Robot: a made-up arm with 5 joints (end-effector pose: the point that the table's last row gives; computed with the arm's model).
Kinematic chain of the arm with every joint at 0, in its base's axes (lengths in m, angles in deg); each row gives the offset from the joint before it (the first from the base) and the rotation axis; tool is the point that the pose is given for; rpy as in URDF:
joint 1: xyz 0 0 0.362 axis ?
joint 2: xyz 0 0 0 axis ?
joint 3: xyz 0.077 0 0.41 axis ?
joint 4: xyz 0.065 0 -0.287 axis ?
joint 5: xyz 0.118 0 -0.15 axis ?
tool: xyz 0 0 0 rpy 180 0 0
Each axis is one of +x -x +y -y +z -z.
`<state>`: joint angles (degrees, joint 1 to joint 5).
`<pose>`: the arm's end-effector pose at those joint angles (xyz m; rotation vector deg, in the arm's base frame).
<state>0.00 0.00 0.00 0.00 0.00</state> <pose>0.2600 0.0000 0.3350 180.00 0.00 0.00</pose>
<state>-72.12 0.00 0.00 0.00 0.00</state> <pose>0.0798 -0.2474 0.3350 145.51 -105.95 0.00</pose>
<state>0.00 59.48 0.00 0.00 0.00</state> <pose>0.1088 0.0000 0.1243 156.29 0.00 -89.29</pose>
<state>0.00 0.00 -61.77 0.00 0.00</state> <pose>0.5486 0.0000 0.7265 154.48 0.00 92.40</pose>
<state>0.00 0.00 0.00 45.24 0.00</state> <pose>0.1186 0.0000 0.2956 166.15 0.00 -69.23</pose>
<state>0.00 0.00 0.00 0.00 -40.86</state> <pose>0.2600 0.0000 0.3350 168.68 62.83 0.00</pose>
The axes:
joint 1: +z
joint 2: +y
joint 3: +y
joint 4: +y
joint 5: -z

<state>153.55 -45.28 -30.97 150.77 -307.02</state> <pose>0.0501 -0.0249 0.5464 67.85 81.68 18.53</pose>
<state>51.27 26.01 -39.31 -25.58 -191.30</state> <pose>0.3530 0.4402 0.3897 -74.01 121.79 17.19</pose>
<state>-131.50 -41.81 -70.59 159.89 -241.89</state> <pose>0.0041 0.0046 0.7001 91.33 131.39 69.91</pose>
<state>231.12 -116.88 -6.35 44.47 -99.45</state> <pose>0.0163 0.0202 0.5435 100.17 -26.31 -34.80</pose>
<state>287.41 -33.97 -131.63 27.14 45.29</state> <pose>-0.0436 0.1390 1.2297 28.98 -48.12 143.93</pose>
